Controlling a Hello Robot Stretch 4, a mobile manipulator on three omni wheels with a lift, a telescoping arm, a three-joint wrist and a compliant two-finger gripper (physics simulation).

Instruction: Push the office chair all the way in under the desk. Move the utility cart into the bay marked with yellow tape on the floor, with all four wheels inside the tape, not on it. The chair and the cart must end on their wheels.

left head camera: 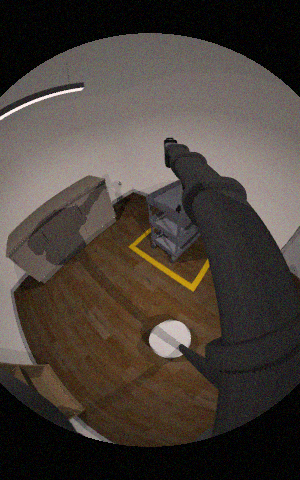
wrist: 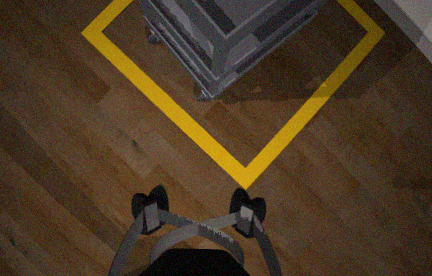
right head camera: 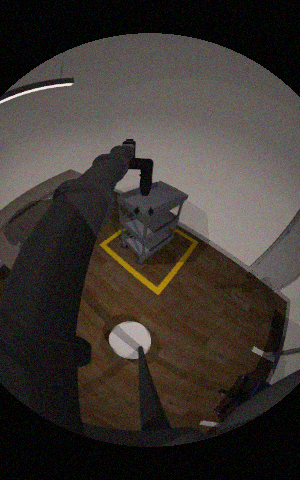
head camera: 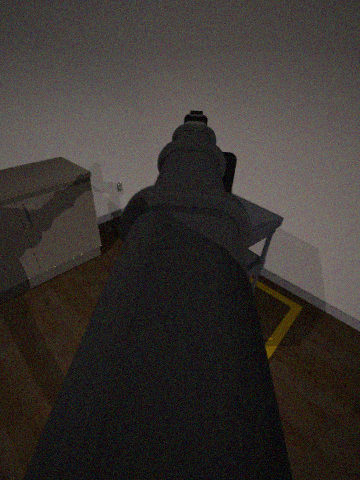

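Seen in the pictures: gripper, fingertip midpoint: (left head camera: pixel 184 211) (wrist: pixel 199 202) (right head camera: pixel 143 214); robot's base at its link origin: (left head camera: pixel 169 337) (right head camera: pixel 130 338).
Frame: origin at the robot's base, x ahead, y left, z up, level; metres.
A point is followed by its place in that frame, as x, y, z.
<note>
The grey three-shelf utility cart (head camera: pixel 262 220) {1.443, -0.485, 0.784} (left head camera: pixel 167 200) {1.267, -0.032, 0.766} (right head camera: pixel 162 200) {1.329, -0.300, 0.766} (wrist: pixel 220 55) {0.965, -0.114, 0.714} stands upright near the wall corner. Its two visible wheels in the wrist view are inside the yellow tape (head camera: pixel 285 325) {1.226, -0.842, -0.027} (left head camera: pixel 162 267) {0.907, 0.051, -0.027} (right head camera: pixel 132 270) {0.875, 0.010, -0.027} (wrist: pixel 175 111) {0.912, 0.053, -0.027}, clear of the tape line; its rear wheels are hidden. My gripper (right head camera: pixel 144 211) {0.720, -0.087, 1.034} (wrist: pixel 199 202) {0.720, -0.087, 1.034} is open with nothing between the fingers. It points down, and in the wrist view its fingertips appear beside the tape's near corner. Part of the blue office chair (right head camera: pixel 257 387) shows dimly at the lower right of the right head view. I cannot make out how it stands to the desk.
A low cabinet (head camera: pixel 75 220) {1.726, 0.971, 0.490} (left head camera: pixel 97 215) {1.637, 1.044, 0.362} stands left of the cart. Walls meet behind the cart. A brown box-like object (left head camera: pixel 55 387) {-1.034, 1.374, 0.073} is at the lower left. White bars (right head camera: pixel 262 354) show near the chair. A round white base (left head camera: pixel 170 339) {-0.005, -0.004, 0.187} (right head camera: pixel 130 340) {-0.004, -0.010, 0.187} is below my arm, which blocks much of the head view.
</note>
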